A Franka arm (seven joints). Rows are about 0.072 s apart.
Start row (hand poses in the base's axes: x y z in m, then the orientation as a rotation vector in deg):
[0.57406, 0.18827, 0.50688, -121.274, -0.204, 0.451]
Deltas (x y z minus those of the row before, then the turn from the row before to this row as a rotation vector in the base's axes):
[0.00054, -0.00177, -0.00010, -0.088, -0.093, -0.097]
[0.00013, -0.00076, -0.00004, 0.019, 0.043, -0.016]
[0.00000, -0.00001, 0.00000, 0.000, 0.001, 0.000]
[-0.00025, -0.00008, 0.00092, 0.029, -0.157, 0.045]
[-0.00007, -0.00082, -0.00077, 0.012, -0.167, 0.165]
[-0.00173, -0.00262, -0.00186, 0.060, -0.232, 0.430]
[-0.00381, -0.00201, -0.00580, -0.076, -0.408, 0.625]
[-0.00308, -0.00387, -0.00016, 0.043, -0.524, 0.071]
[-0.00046, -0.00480, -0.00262, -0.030, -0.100, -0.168]
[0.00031, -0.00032, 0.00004, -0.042, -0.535, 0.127]
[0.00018, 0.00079, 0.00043, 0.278, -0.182, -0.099]
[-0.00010, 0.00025, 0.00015, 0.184, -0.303, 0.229]
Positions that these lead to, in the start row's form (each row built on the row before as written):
[0.57460, 0.18650, 0.50678, -121.362, -0.156, 0.295]
[0.57473, 0.18574, 0.50674, -121.343, -0.114, 0.331]
[0.57473, 0.18573, 0.50674, -121.343, -0.113, 0.332]
[0.57448, 0.18565, 0.50766, -121.314, -0.254, 0.192]
[0.57441, 0.18483, 0.50689, -121.302, -0.528, 0.113]
[0.57268, 0.18221, 0.50503, -121.240, -1.121, 0.123]
[0.56887, 0.18020, 0.49923, -121.310, -2.026, 0.064]
[0.56579, 0.17633, 0.49907, -121.269, -2.413, -0.449]
[0.56533, 0.17153, 0.49645, -121.303, -2.295, -0.654]
[0.56564, 0.17121, 0.49649, -121.342, -2.748, -1.144]
[0.56582, 0.17200, 0.49692, -121.067, -2.746, -1.401]
[0.56572, 0.17225, 0.49707, -120.875, -3.165, -1.588]

